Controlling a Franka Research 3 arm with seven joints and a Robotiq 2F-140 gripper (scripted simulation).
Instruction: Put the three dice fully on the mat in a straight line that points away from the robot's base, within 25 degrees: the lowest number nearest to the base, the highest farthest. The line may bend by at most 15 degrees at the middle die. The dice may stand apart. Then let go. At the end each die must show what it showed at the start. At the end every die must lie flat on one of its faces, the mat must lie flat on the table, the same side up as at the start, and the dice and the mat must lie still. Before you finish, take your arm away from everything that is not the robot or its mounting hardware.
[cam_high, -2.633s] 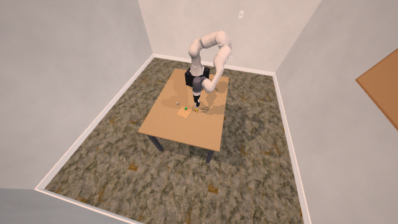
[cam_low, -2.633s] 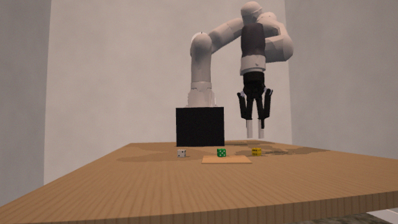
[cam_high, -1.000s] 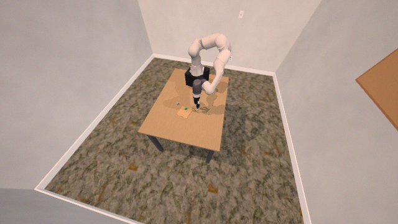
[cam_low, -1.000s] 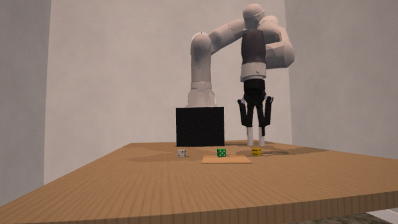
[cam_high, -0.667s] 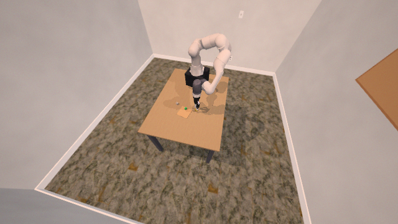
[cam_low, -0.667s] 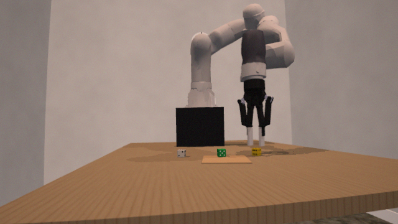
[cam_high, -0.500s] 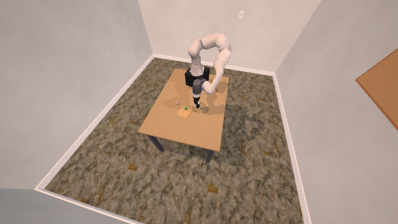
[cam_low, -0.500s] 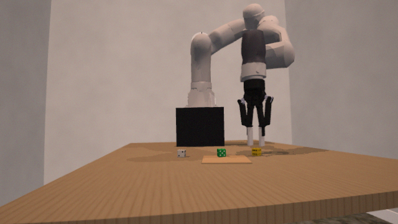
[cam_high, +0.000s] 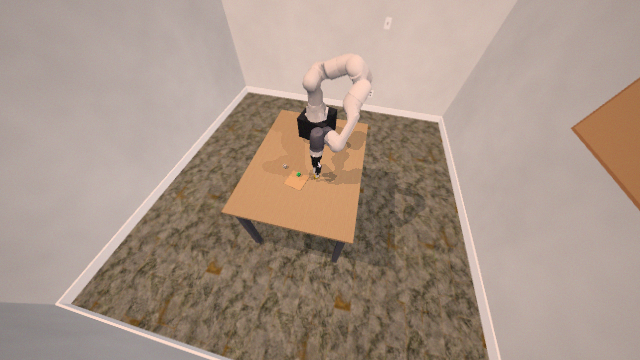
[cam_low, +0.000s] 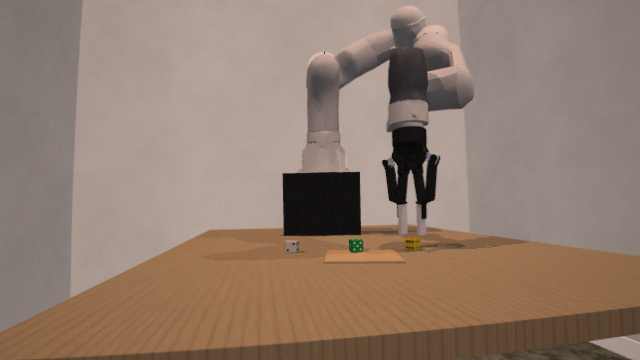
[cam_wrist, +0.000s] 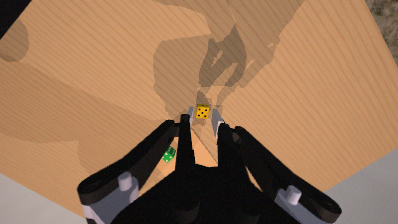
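Now: the yellow die 5 cm below my hand. Round my hand: tan mat (13 cm to the right, 8 cm ahead, 6 cm below); white die (26 cm to the right, 5 cm below, 1 cm behind); green die (13 cm to the right, 5 cm below, 3 cm ahead).
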